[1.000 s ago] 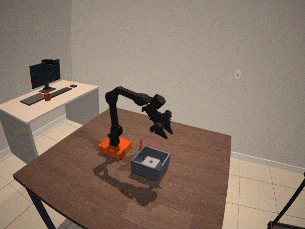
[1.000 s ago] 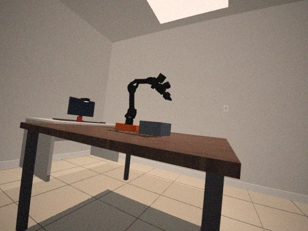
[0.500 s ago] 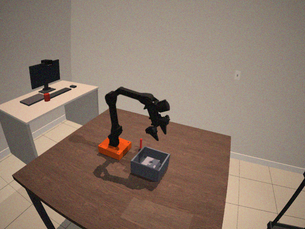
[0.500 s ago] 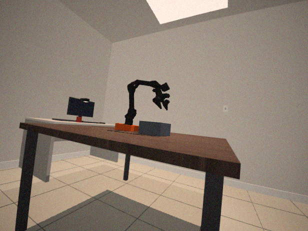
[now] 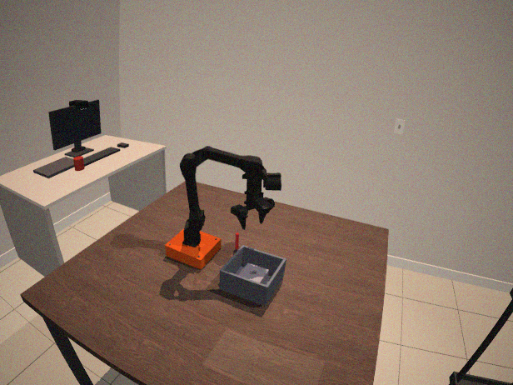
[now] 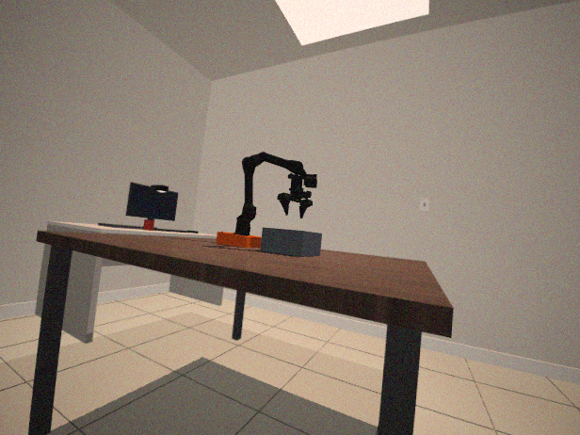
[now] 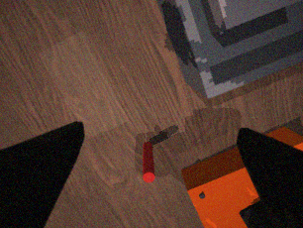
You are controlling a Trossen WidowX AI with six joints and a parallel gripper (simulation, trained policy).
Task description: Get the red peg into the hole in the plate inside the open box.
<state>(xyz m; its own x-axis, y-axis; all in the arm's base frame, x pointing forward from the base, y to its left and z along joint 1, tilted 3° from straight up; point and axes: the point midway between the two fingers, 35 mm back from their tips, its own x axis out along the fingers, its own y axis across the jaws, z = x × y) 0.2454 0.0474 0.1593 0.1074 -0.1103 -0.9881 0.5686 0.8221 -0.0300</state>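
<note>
Right now my gripper tip is 130 mm above the red peg, 80 mm past it and 60 mm to the right of it. Also, from my gripper tip: plate 150 mm to the right, 120 mm below, 50 mm ahead; then grey box 150 mm to the right, 140 mm below, 50 mm ahead.
</note>
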